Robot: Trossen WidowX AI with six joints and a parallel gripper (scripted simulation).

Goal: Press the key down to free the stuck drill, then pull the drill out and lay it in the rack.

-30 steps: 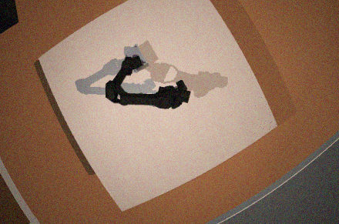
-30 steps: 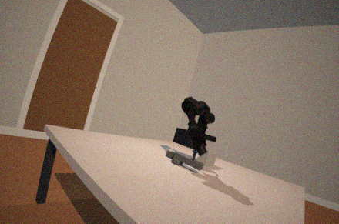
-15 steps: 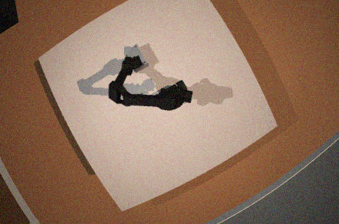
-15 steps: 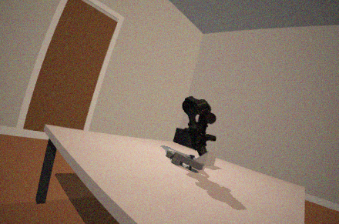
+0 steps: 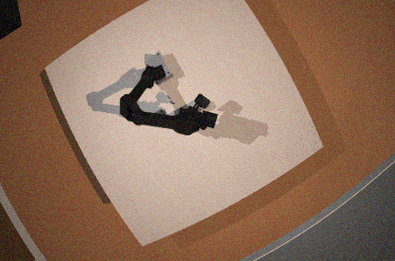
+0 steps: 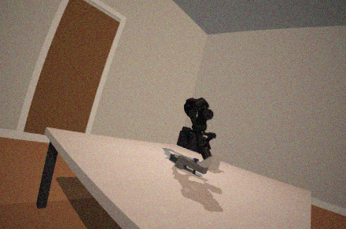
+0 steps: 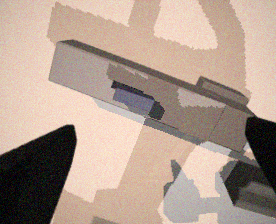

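Now: gripper tip 9 cm above the drill and 7 cm to the left of it. From my gripper tip the other things lie so: grey holder block (10 cm below, 1 cm to the right, 1 cm behind); then grey-tan fixture block (18 cm to the right, 12 cm below, 6 cm behind); then dark blue key (9 cm below, 2 cm to the left, 1 cm behind).
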